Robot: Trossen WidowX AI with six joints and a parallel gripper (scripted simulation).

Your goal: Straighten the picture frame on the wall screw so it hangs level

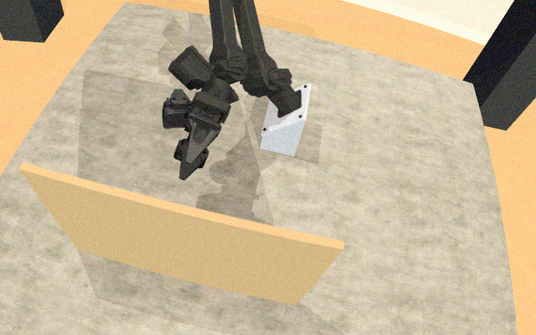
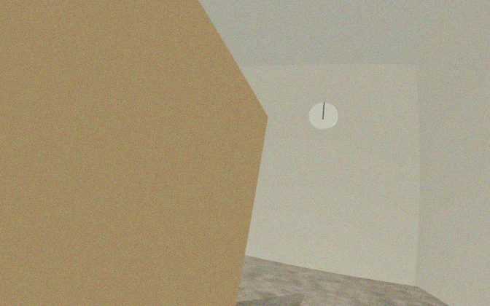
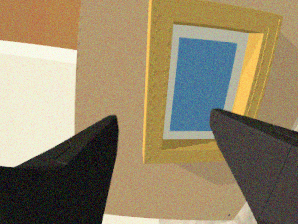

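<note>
The picture frame is 9 cm ahead of my gripper tip, 6 cm below it and 1 cm to the right of it. Round my gripper tip: tan wall panel: 11 cm ahead, 7 cm below.
</note>
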